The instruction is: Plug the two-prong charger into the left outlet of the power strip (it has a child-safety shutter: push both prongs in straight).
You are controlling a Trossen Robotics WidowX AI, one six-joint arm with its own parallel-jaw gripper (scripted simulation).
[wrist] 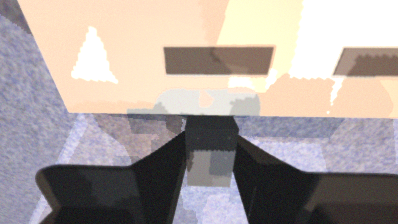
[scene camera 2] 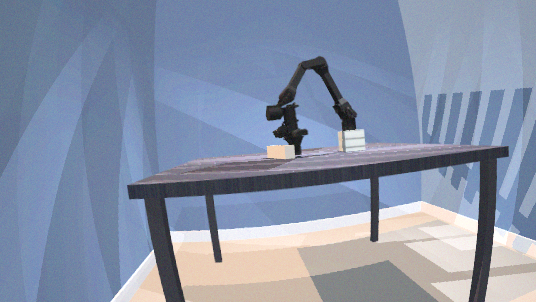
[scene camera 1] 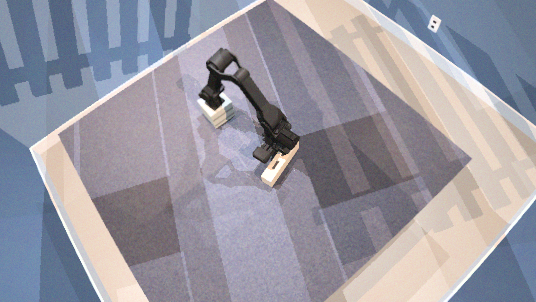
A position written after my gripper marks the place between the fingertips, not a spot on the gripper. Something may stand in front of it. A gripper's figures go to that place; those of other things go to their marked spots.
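A dark two-prong charger (wrist: 211, 140) is 7 cm from the lens, and my own gripper (wrist: 208, 134) is 11 cm from the lens.
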